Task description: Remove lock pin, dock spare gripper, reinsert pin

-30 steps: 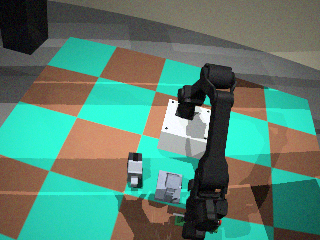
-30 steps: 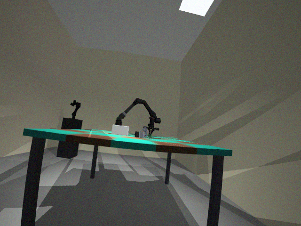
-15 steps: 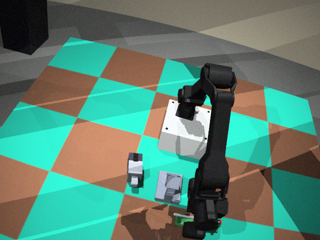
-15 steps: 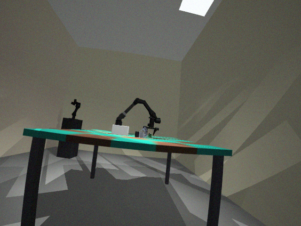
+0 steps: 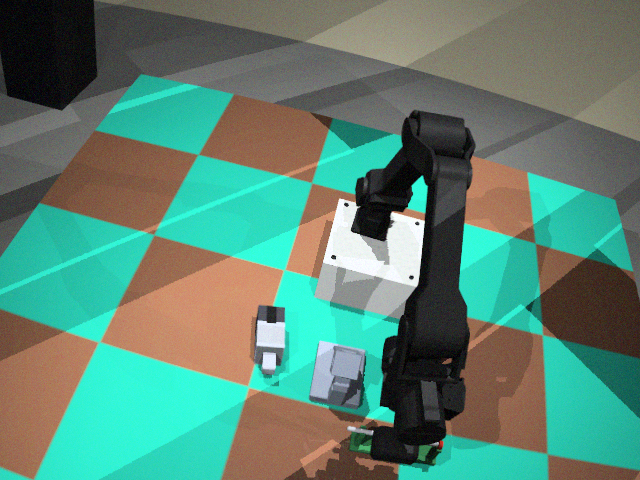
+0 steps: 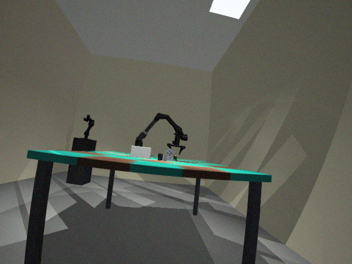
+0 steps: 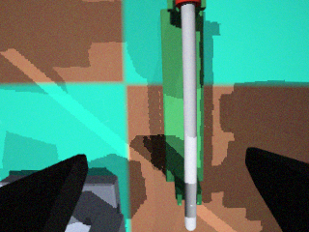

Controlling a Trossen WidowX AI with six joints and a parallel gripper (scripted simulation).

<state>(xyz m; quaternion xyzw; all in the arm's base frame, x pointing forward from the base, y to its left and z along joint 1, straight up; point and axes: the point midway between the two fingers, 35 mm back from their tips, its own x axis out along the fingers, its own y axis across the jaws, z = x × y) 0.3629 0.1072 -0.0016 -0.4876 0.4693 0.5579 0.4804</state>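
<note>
Right now my gripper tip is 10 mm short of the green holder, 30 mm to the right of it and 40 mm above it. Round my gripper tip: grey socket mount: 70 mm behind, 90 mm to the right, 10 mm below; spare gripper: 100 mm behind, 210 mm to the right, 30 mm below.
</note>
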